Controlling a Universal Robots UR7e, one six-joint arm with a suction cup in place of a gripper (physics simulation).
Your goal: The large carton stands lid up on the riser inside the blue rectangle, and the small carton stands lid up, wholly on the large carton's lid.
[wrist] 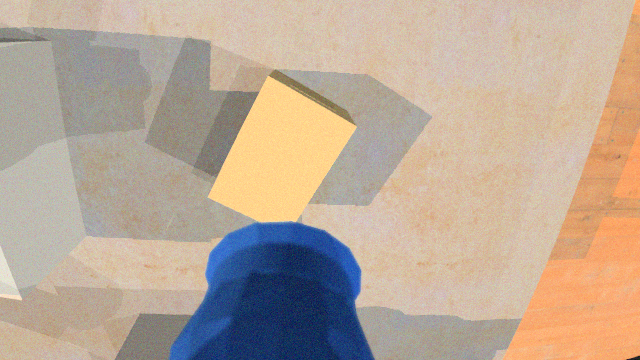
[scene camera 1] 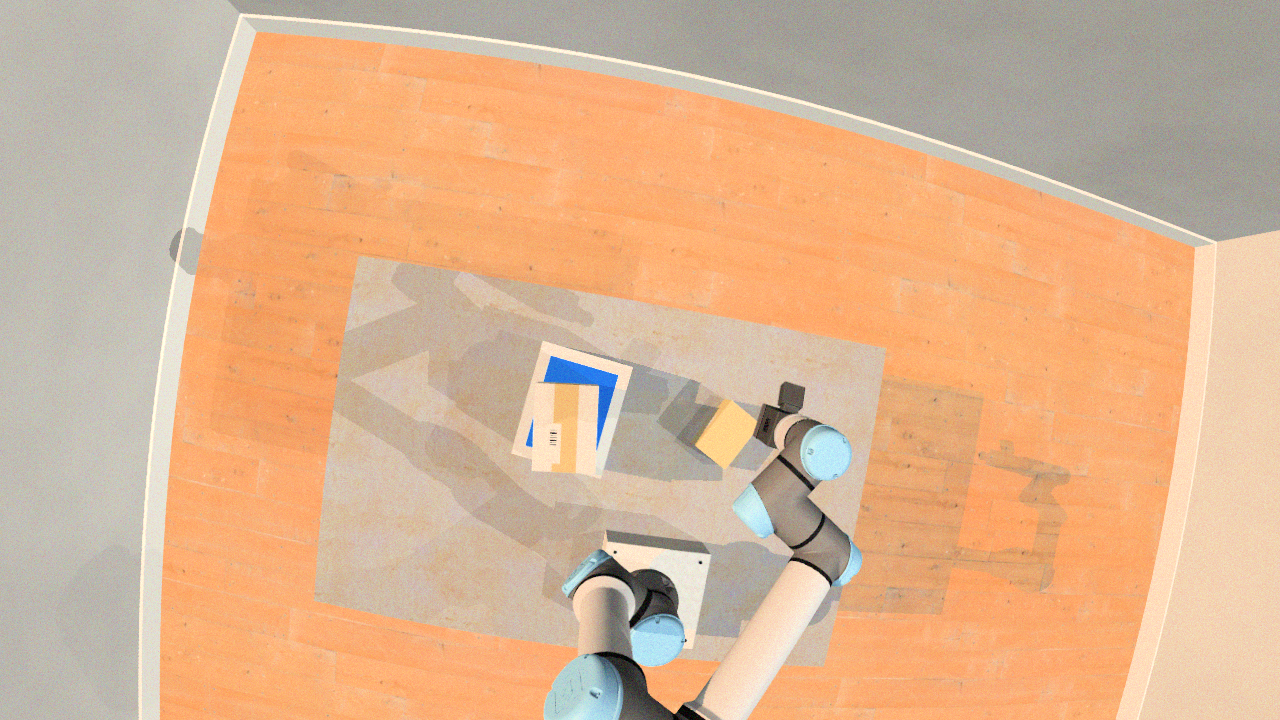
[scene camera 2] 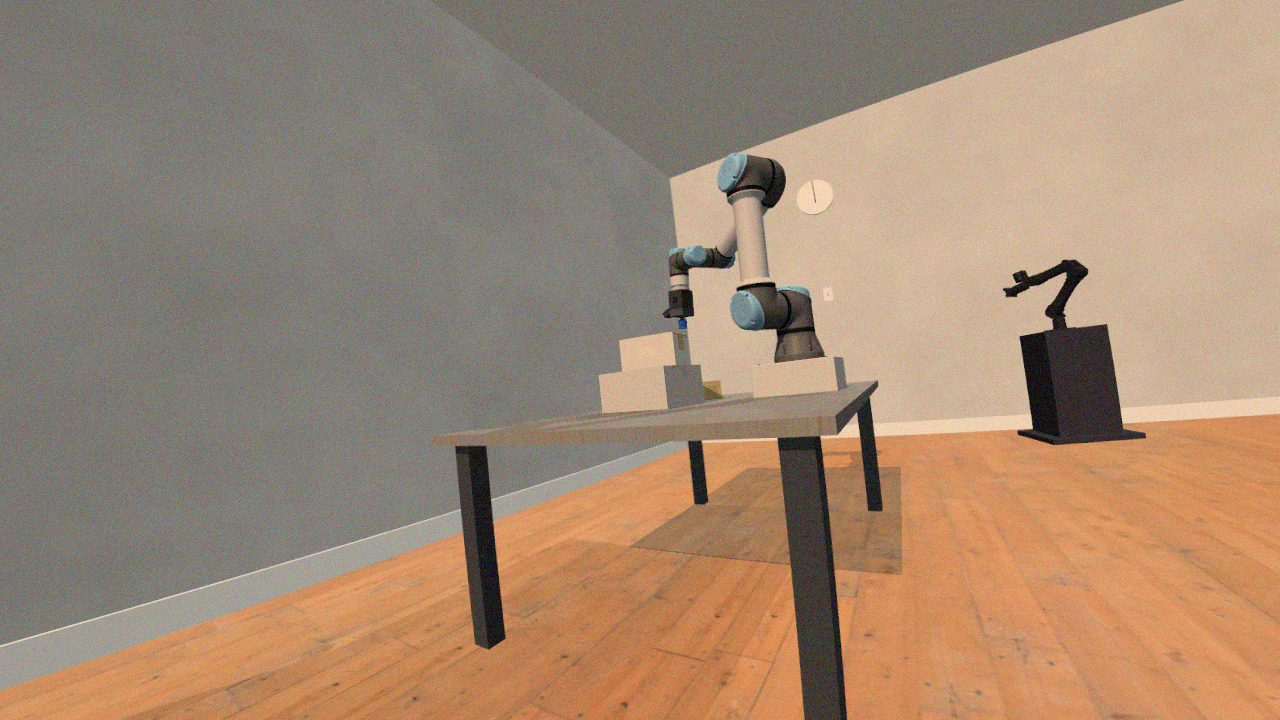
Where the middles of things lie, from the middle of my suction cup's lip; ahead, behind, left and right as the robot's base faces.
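I see the small carton [scene camera 1: 728, 429] 27 cm below my suction cup, 3 cm to the left of it and 5 cm behind it. The large carton [scene camera 1: 565, 414] is 13 cm below my suction cup, 1 cm behind it and 40 cm to the left of it. As for the riser [scene camera 1: 555, 363], it is 24 cm below my suction cup, 2 cm ahead of it and 38 cm to the left of it.
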